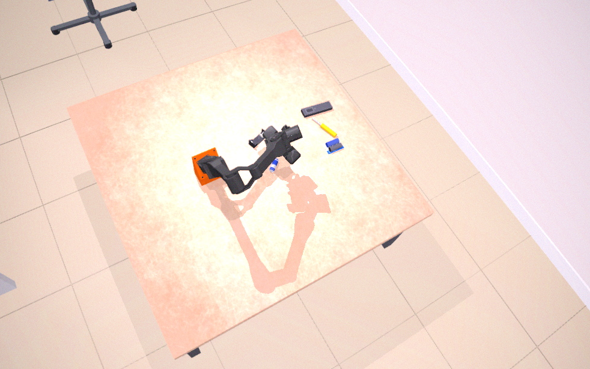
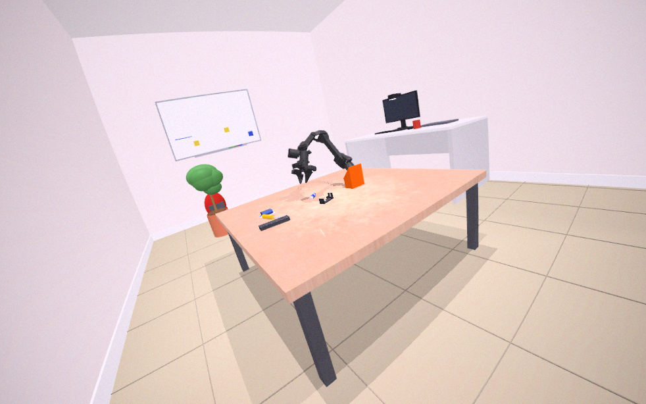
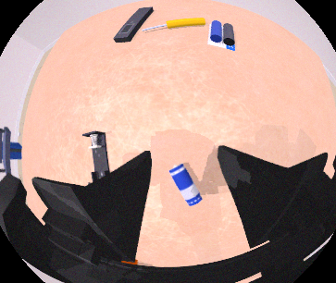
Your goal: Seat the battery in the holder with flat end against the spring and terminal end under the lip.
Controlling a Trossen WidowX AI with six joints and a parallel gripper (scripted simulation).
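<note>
Now: the battery 10 cm below my gripper tip and 5 cm behind it. From my gripper tip the other things lie so: dark remote: 33 cm ahead, 14 cm to the left, 10 cm below; then yellow screwdriver: 29 cm ahead, 10 cm below, 4 cm to the left.
</note>
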